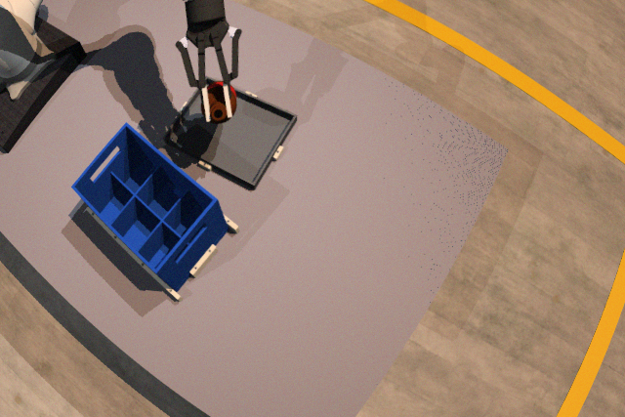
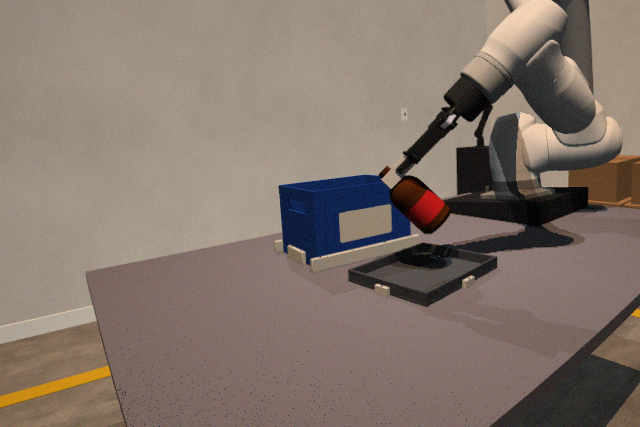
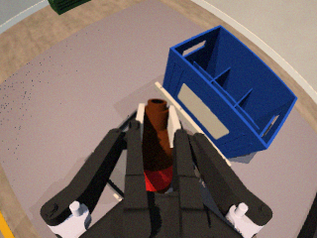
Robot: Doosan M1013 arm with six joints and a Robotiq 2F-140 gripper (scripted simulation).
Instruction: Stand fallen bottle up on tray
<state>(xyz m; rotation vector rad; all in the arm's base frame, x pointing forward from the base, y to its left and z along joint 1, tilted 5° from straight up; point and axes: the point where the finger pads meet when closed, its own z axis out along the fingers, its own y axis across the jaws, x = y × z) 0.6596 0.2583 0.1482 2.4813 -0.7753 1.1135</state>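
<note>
My gripper is now 5 cm above the bottle, 2 cm past it and 1 cm to the right of it. From my hand the other things lie so: dark tray: 20 cm below, 4 cm behind, 3 cm to the left; blue crate: 23 cm to the right, 13 cm below.
</note>
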